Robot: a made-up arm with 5 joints. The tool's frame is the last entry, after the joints. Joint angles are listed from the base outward. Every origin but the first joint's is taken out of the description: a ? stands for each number. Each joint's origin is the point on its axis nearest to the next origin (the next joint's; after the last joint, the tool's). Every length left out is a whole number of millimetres.
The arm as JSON. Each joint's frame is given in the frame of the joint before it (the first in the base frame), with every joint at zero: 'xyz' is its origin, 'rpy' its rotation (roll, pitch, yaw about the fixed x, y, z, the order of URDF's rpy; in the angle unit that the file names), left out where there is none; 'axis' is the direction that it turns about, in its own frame. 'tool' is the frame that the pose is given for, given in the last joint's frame.
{
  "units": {
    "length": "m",
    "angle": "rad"
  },
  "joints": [
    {
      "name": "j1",
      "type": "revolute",
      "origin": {
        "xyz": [
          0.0,
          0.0,
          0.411
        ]
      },
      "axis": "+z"
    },
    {
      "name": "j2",
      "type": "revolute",
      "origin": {
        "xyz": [
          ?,
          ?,
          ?
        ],
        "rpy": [
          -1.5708,
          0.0,
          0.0
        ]
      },
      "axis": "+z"
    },
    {
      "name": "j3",
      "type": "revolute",
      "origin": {
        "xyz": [
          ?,
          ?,
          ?
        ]
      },
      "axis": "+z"
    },
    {
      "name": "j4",
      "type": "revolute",
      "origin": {
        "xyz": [
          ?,
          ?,
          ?
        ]
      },
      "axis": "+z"
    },
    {
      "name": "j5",
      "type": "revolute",
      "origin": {
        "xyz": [
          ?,
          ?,
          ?
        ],
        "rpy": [
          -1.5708,
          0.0,
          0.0
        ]
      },
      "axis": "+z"
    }
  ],
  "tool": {
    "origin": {
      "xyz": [
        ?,
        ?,
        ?
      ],
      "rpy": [
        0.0,
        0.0,
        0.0
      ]
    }
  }
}
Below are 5 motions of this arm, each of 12 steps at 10 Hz.
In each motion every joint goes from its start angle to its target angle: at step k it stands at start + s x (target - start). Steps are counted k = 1, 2, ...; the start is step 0. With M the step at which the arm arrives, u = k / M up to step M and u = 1 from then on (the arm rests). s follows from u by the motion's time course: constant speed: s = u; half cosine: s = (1 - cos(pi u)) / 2; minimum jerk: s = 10 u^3 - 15 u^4 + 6 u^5.
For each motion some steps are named. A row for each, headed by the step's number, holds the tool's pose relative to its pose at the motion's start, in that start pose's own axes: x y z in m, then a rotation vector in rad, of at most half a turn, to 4 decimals.
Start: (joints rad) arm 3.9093 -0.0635 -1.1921 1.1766 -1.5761
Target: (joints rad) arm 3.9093 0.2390 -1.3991 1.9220 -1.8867
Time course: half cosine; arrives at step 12
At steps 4, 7, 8, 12:
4: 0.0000 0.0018 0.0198 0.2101 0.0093 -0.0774
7: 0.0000 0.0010 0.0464 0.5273 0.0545 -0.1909
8: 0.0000 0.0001 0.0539 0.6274 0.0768 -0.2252
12: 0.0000 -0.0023 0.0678 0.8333 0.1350 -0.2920

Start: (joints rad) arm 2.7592 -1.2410 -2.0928 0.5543 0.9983
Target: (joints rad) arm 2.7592 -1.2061 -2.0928 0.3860 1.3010
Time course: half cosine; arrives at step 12
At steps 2, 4, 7, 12:
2: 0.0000 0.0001 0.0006 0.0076 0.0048 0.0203
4: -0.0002 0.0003 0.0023 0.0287 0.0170 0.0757
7: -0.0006 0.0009 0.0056 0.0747 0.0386 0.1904
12: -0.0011 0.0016 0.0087 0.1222 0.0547 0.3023

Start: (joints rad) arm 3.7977 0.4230 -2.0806 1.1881 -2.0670
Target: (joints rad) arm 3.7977 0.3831 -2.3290 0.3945 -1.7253
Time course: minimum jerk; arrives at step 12
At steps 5, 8, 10, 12:
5: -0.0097 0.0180 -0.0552 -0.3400 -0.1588 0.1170
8: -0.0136 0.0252 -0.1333 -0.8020 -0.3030 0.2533
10: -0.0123 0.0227 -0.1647 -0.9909 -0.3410 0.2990
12: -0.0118 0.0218 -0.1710 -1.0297 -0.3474 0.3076

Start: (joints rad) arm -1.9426 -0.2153 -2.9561 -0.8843 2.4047
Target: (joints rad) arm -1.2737 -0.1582 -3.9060 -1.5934 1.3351
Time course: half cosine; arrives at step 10
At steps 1, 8, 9, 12:
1: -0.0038 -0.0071 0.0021 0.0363 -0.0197 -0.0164
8: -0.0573 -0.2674 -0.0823 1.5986 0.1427 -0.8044
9: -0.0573 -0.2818 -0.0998 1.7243 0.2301 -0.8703
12: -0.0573 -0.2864 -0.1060 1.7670 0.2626 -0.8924

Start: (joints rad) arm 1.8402 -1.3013 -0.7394 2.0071 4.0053
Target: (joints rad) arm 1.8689 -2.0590 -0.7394 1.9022 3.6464
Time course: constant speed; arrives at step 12
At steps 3, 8, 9, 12:
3: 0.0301 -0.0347 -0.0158 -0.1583 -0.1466 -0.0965
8: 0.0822 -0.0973 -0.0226 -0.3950 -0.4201 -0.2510
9: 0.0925 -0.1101 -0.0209 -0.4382 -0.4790 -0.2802
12: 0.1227 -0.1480 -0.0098 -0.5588 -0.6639 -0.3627

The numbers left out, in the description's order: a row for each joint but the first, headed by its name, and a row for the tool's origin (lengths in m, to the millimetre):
j2: 0.0 0.0 0.0
j3: 0.042 -0.221 0.0
j4: 0.07 0.31 0.0
j5: 0.046 0.059 0.0
tool: 0.0 0.0 0.0

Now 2 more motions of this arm.
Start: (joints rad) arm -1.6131 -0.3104 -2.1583 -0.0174 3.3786
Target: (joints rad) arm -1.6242 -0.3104 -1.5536 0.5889 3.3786
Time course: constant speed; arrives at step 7
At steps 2, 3, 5, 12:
2: 0.0749 -0.0187 0.0186 0.0835 0.3358 -0.0022
3: 0.1137 -0.0285 0.0212 0.1256 0.5036 -0.0029
5: 0.1912 -0.0484 0.0127 0.2101 0.8391 -0.0038
12: 0.2649 -0.0676 -0.0136 0.2953 1.1745 -0.0036

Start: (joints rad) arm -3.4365 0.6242 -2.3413 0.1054 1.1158
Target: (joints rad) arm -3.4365 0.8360 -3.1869 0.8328 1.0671
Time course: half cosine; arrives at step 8
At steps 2, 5, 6, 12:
2: 0.0094 -0.0191 -0.0056 -0.0123 -0.0061 -0.0071
5: 0.0386 -0.0789 -0.0492 -0.0576 -0.0294 -0.0337
6: 0.0451 -0.0922 -0.0683 -0.0710 -0.0366 -0.0415
12: 0.0500 -0.1021 -0.0876 -0.0831 -0.0432 -0.0487

